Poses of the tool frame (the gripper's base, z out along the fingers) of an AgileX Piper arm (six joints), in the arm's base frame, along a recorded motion.
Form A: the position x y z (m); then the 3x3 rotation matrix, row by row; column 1 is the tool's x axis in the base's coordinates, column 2 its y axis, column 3 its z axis. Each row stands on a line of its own.
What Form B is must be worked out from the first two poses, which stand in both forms.
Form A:
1:
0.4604 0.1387 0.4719
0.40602 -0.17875 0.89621
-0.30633 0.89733 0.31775
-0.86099 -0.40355 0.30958
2:
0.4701 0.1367 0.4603
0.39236 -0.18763 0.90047
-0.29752 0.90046 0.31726
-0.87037 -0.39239 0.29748
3:
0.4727 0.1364 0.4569
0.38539 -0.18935 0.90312
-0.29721 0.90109 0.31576
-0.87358 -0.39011 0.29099
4:
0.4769 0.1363 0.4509
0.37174 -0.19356 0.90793
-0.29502 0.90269 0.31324
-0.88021 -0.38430 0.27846
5:
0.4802 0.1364 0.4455
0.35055 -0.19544 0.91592
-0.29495 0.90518 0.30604
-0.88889 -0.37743 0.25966
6:
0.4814 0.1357 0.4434
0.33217 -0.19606 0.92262
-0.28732 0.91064 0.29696
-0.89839 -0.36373 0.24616
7:
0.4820 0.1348 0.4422
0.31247 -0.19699 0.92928
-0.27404 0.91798 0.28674
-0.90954 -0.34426 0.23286
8:
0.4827 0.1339 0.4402
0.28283 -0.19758 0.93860
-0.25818 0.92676 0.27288
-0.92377 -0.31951 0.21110
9:
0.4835 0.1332 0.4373
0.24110 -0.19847 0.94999
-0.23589 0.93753 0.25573
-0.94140 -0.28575 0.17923
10:
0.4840 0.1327 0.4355
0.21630 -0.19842 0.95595
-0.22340 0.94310 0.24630
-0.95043 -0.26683 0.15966
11:
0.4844 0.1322 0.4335
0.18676 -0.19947 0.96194
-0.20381 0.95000 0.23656
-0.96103 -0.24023 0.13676
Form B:
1: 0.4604 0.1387 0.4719 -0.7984 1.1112 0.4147
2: 0.4701 0.1367 0.4603 -0.8176 1.1209 0.4461
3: 0.4727 0.1364 0.4569 -0.8262 1.1270 0.4567
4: 0.4769 0.1363 0.4509 -0.8441 1.1383 0.4801
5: 0.4802 0.1364 0.4455 -0.8672 1.1578 0.5086
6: 0.4814 0.1357 0.4434 -0.8787 1.1748 0.5332
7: 0.4820 0.1348 0.4422 -0.8887 1.1925 0.5625
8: 0.4827 0.1339 0.4402 -0.9124 1.2186 0.6098
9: 0.4835 0.1332 0.4373 -0.9595 1.2532 0.6887
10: 0.4840 0.1327 0.4355 -0.9957 1.2729 0.7423
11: 0.4844 0.1322 0.4335 -1.0466 1.2940 0.8183
